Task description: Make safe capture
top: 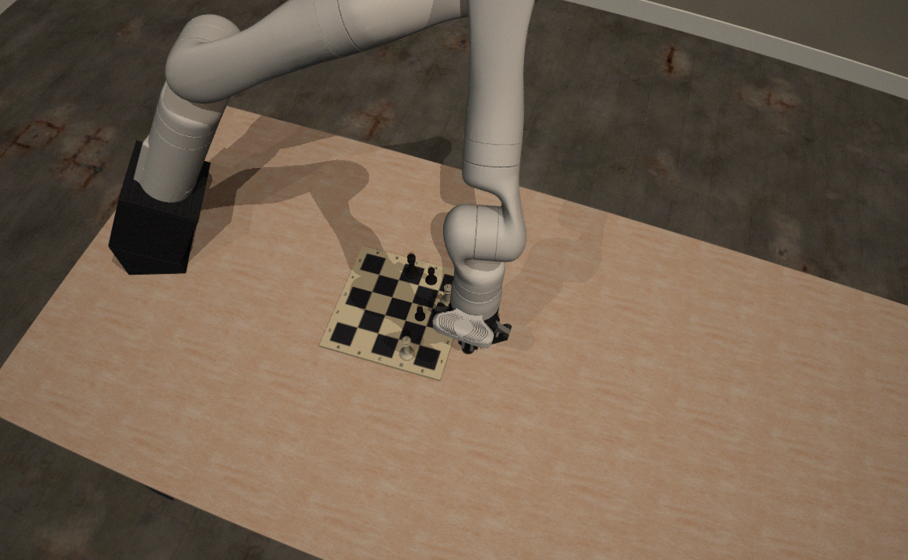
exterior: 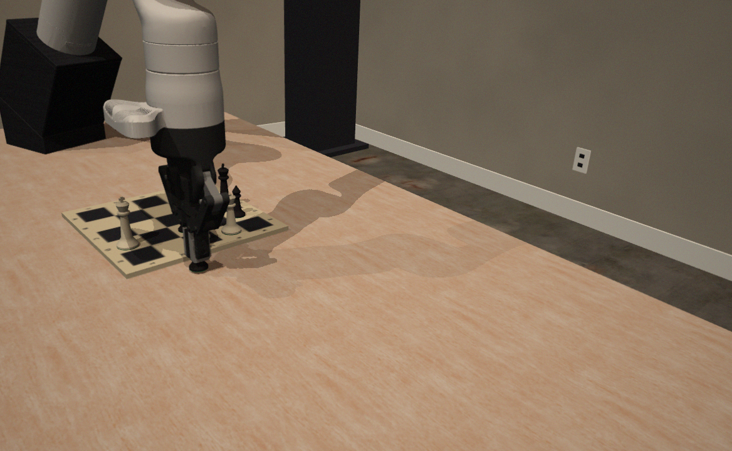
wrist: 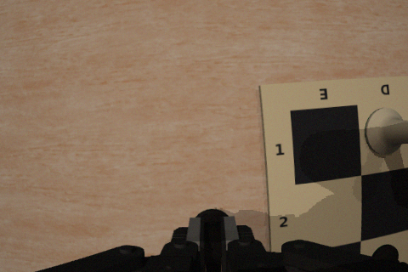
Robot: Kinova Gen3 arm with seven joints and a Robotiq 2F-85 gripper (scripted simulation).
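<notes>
Right now my hand is 6 cm past the white queen and 8 cm to the right of it. From my hand the other things lie so: black pawn: 10 cm behind, 4 cm to the left, 2 cm below; then white king: 10 cm behind, 4 cm to the right; then white pawn: 6 cm behind, 4 cm to the left, 2 cm below.
</notes>
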